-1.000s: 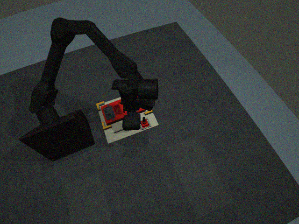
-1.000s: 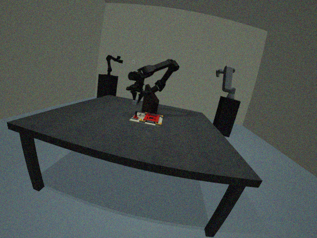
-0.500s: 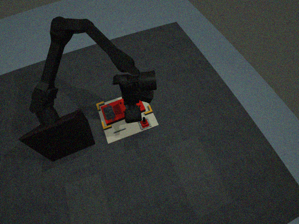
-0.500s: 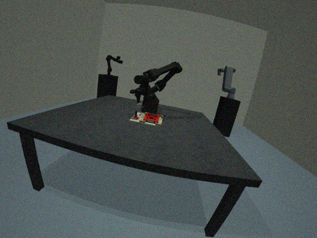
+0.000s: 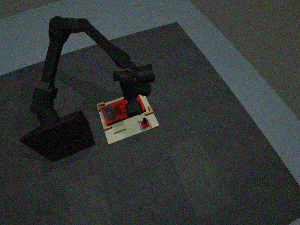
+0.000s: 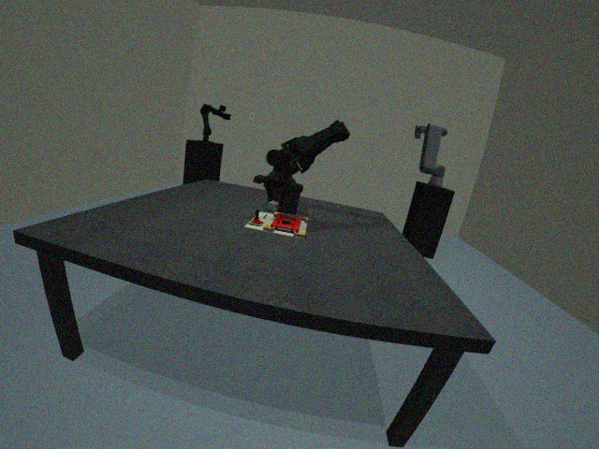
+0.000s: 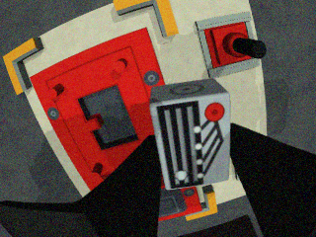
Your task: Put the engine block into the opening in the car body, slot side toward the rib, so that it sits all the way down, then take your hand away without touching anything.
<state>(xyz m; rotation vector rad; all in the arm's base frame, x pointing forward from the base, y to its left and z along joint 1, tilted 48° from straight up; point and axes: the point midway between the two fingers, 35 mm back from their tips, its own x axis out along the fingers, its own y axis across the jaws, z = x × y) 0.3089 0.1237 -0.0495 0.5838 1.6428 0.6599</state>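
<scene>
The thin grey bar is 80 mm below my gripper tip, 40 mm to the left of it and 30 mm behind it. Round my gripper tip: black post: 60 mm to the right, 50 mm below, 40 mm ahead; engine block: 10 mm below.
</scene>
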